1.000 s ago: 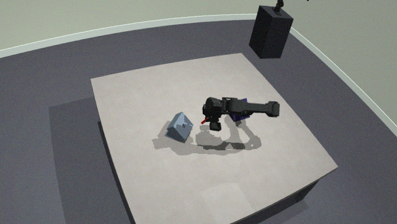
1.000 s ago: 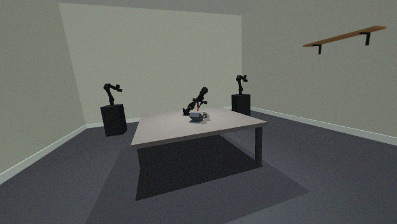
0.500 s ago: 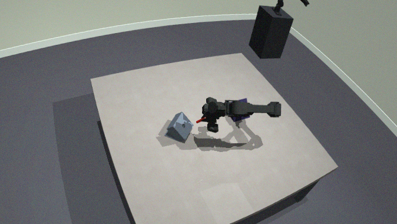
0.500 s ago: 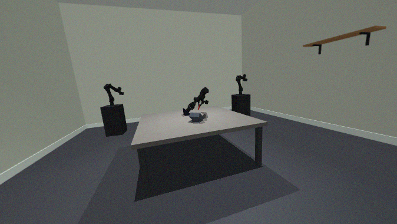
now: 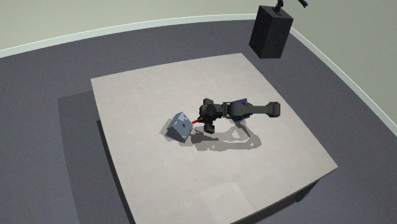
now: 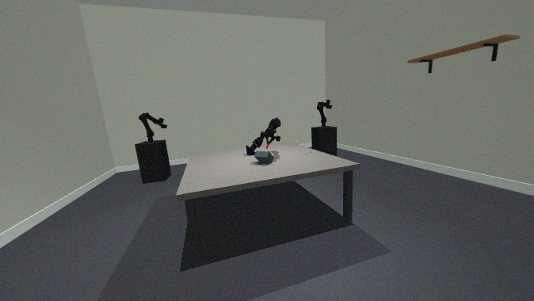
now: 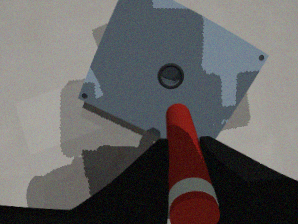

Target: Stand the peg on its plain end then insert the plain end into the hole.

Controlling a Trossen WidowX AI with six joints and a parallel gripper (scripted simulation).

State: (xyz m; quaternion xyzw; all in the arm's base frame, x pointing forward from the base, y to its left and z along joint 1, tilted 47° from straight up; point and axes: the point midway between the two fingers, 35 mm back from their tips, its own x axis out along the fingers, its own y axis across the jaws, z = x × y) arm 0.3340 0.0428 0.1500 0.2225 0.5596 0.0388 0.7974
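Now: the blue-grey sloped panel 7 cm ahead of my gripper tip, 5 cm to the right of it and 10 cm below it. The rest, counted from my gripper tip: red peg: 1 cm behind, 1 cm to the left, 1 cm above.
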